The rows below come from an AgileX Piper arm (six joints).
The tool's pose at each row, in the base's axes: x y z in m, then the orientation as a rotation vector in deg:
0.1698 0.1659 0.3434 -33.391 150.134 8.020
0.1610 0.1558 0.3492 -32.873 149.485 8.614
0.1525 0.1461 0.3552 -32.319 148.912 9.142
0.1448 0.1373 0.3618 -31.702 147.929 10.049
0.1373 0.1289 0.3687 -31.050 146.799 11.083
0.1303 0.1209 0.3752 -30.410 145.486 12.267
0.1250 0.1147 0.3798 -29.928 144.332 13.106
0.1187 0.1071 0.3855 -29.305 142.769 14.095
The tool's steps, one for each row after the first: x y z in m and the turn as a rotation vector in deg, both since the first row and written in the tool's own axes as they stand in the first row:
0.0083 -0.0054 -0.0107 -0.220 -0.797 0.324
0.0162 -0.0106 -0.0214 -0.401 -1.520 0.679
0.0228 -0.0153 -0.0321 -0.783 -2.686 1.065
0.0290 -0.0197 -0.0429 -1.237 -4.009 1.472
0.0347 -0.0240 -0.0531 -1.786 -5.513 1.867
0.0393 -0.0273 -0.0605 -2.149 -6.796 2.128
0.0447 -0.0315 -0.0696 -2.551 -8.510 2.440

